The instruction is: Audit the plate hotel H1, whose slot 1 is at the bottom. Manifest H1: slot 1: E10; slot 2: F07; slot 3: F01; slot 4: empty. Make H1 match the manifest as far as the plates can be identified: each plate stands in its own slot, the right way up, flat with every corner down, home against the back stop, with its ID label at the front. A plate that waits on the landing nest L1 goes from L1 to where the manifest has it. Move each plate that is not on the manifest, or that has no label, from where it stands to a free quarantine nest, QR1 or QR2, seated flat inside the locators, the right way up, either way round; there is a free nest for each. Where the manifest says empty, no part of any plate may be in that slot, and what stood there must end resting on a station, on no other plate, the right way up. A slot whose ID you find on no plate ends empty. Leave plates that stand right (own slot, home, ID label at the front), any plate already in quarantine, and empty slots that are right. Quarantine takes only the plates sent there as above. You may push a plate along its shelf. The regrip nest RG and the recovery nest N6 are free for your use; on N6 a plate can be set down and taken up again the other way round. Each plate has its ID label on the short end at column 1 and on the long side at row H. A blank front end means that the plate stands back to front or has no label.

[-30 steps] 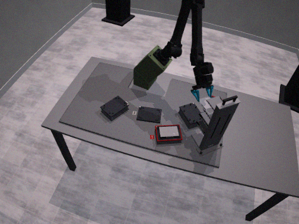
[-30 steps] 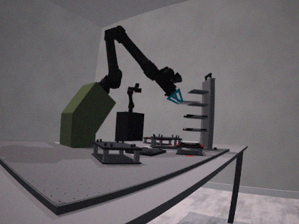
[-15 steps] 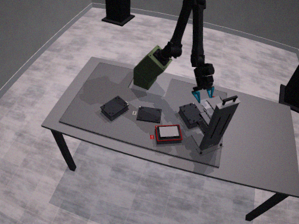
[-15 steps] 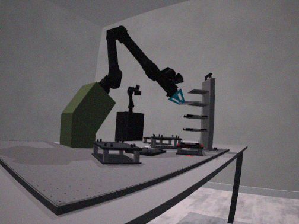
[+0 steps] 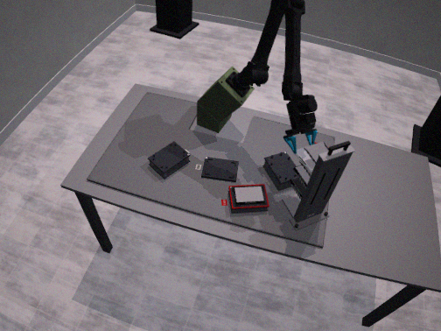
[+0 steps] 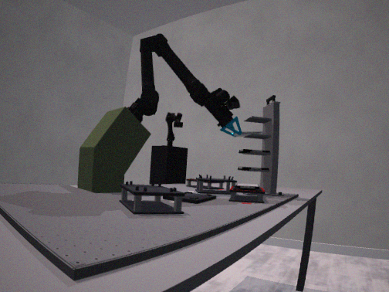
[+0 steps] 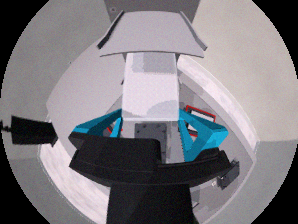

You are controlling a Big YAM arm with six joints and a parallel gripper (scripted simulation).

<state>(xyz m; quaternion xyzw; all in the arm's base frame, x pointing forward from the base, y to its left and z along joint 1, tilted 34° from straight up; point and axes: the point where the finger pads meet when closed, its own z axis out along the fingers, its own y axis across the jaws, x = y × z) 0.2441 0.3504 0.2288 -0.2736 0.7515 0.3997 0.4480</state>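
Right now my hand is 4 cm short of the white-topped plate and 4 cm to the right of it. The rest, counted from my hand: plate hotel H1: 11 cm ahead, 13 cm to the left, 6 cm below; red-framed nest: 24 cm behind, 7 cm to the left, 23 cm below.
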